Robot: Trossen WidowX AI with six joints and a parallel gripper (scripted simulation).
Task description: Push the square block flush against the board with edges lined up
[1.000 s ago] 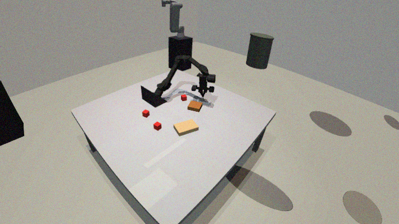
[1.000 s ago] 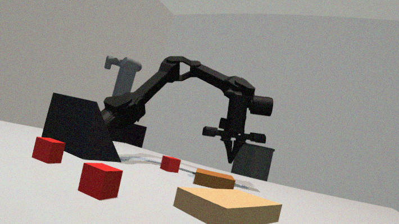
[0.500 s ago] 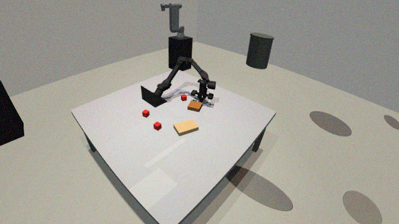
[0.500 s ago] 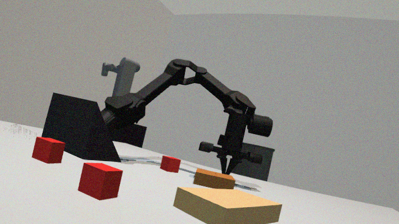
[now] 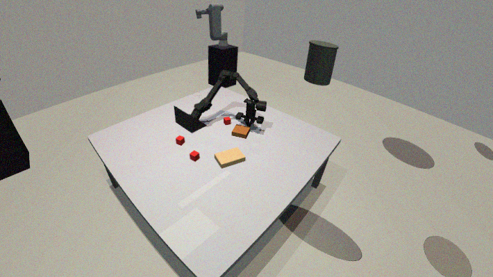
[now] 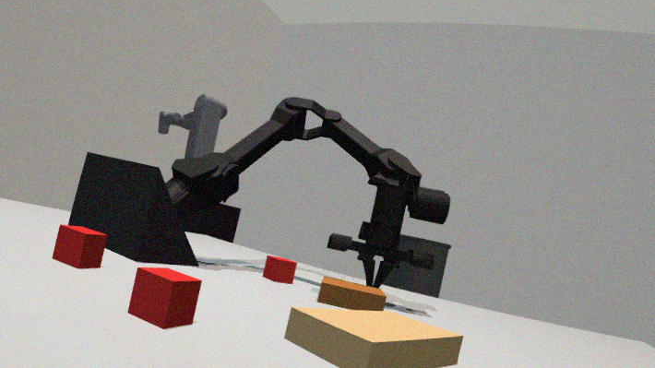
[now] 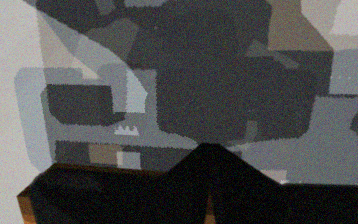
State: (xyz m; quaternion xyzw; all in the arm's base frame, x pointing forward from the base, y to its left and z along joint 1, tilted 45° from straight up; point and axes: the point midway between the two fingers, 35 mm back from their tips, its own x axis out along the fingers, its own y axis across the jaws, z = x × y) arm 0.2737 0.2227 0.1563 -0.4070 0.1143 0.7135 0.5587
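The square block lies 80 mm to the right of my gripper tip and 10 mm above it. Also, from my gripper tip: board: 320 mm to the right, 140 mm ahead, 10 mm above.
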